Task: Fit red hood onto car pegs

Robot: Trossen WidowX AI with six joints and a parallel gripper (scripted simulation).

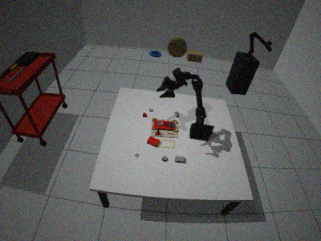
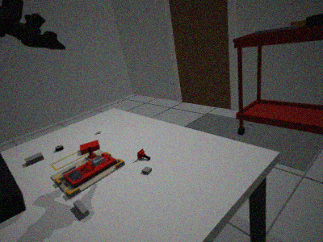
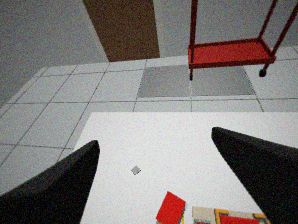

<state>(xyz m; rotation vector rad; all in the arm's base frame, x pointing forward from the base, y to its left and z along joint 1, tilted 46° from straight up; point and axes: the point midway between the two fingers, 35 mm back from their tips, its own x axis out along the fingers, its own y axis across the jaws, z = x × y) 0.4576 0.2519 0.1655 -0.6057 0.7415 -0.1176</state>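
My gripper tip is now 51 cm above the red hood, 2 cm to the right of it and 1 cm past it.
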